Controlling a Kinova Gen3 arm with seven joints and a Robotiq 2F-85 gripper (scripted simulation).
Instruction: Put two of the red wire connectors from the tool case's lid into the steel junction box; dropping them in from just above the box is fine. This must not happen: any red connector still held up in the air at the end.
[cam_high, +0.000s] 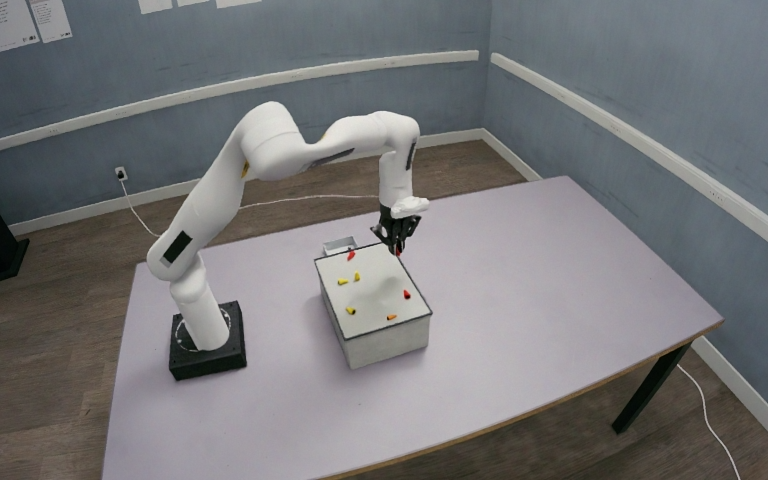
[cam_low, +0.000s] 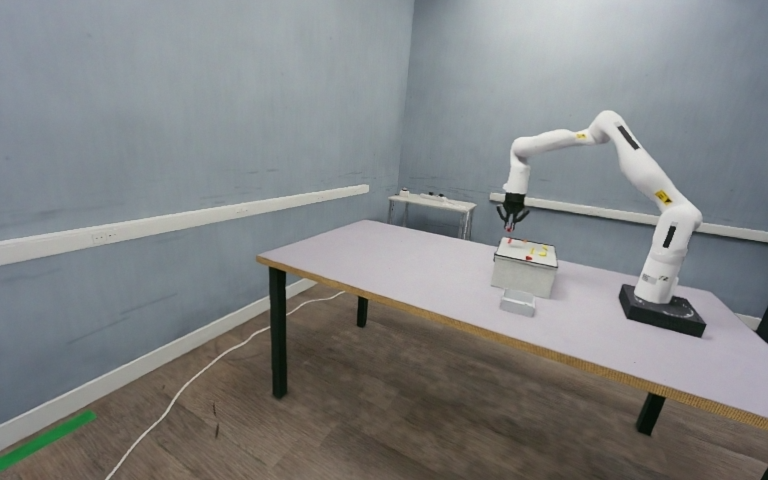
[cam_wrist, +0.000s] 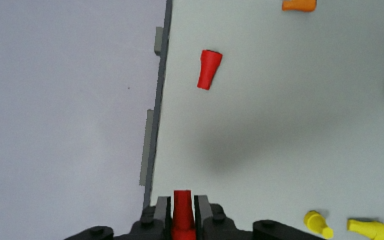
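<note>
The grey tool case lies 8 cm behind my hand, 1 cm to the right of it and 12 cm below it. Round my hand: orange connector (8 cm behind, 13 cm to the right, 8 cm below).
</note>
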